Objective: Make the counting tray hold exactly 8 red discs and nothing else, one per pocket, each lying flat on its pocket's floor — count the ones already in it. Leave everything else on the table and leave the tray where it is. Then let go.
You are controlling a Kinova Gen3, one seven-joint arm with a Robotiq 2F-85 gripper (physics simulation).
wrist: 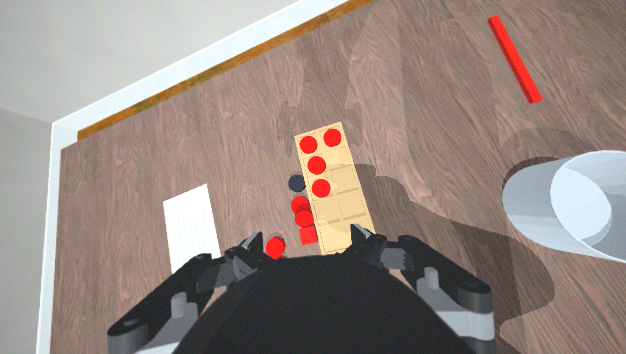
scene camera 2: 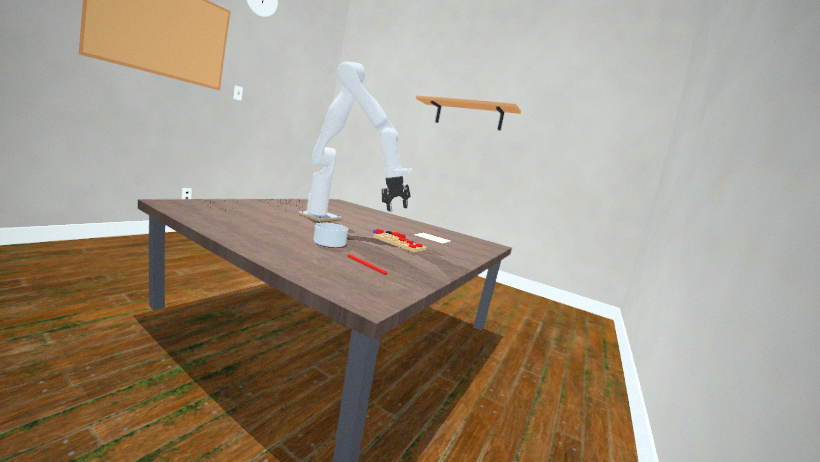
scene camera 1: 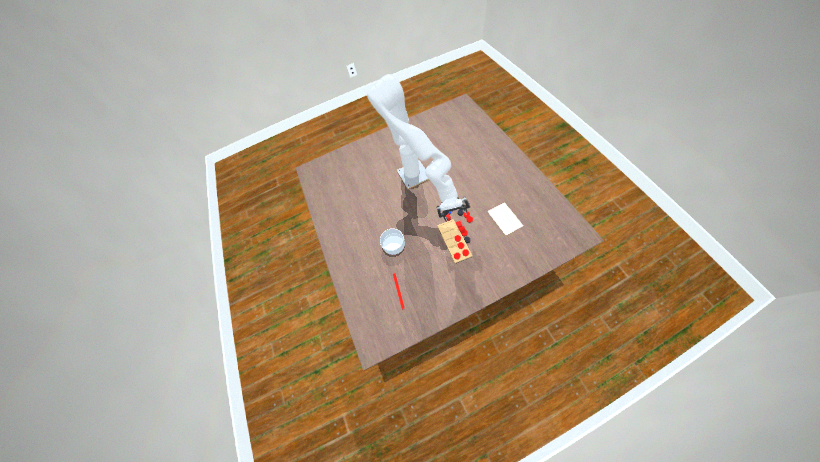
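The tan counting tray (scene camera 1: 446, 229) (scene camera 2: 394, 243) (wrist: 350, 202) has two columns of pockets. Four red discs lie in it at its far end: three in the left column in the wrist view, (wrist: 308, 144) (wrist: 316, 165) (wrist: 321, 188), and one in the right column (wrist: 332, 137). The other visible pockets look empty; its near end is partly hidden. Beside it lie two overlapping red discs (wrist: 300, 204) (wrist: 303, 218), a red square (wrist: 308, 235) and a dark disc (wrist: 297, 183). Another red disc (wrist: 275, 247) lies farther left, with more red partly hidden below it. My gripper (scene camera 1: 454, 214) (scene camera 2: 397, 206) (wrist: 307, 237) is open and empty, above the tray's near end.
A pale round bowl (scene camera 1: 392, 242) (scene camera 2: 331, 235) (wrist: 530, 200) and a red stick (scene camera 1: 398, 291) (scene camera 2: 367, 264) (wrist: 515, 60) are on one side of the tray. A white sheet (scene camera 1: 505, 218) (scene camera 2: 432, 237) (wrist: 192, 227) lies on the other. A blue piece (scene camera 2: 374, 231) is at the tray's near end.
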